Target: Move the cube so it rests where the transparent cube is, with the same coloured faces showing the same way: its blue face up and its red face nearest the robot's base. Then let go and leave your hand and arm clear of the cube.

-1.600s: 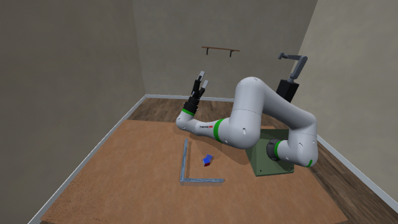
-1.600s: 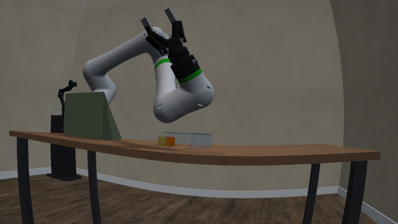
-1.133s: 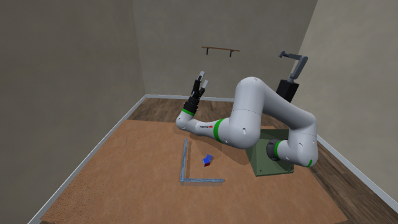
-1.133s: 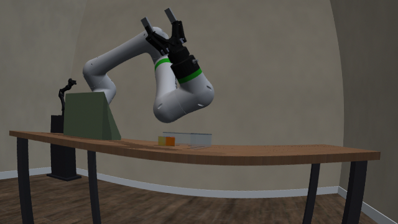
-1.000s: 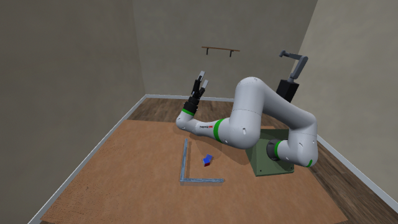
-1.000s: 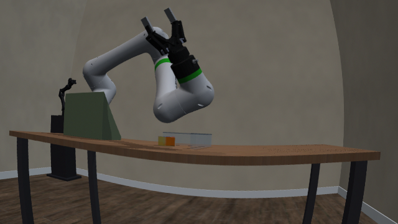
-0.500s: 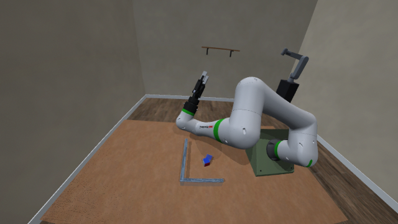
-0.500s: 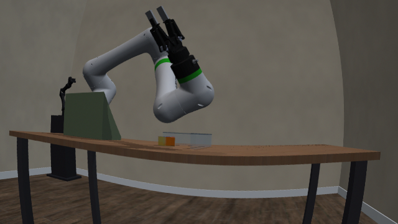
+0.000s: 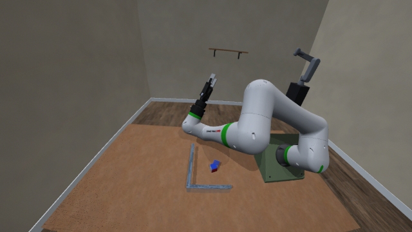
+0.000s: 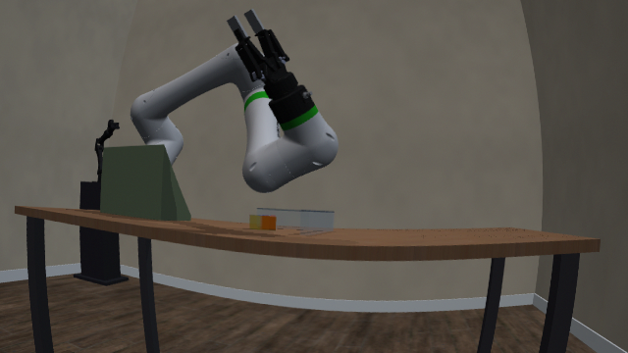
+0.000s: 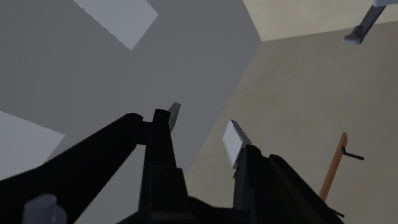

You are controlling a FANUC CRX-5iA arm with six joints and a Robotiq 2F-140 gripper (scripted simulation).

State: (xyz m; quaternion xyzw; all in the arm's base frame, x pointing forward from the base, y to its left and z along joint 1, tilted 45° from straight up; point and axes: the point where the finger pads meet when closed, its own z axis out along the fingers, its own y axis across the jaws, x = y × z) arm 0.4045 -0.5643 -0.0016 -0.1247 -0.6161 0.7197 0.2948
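The transparent cube lies 460 mm below my hand and 330 mm to the left of it.
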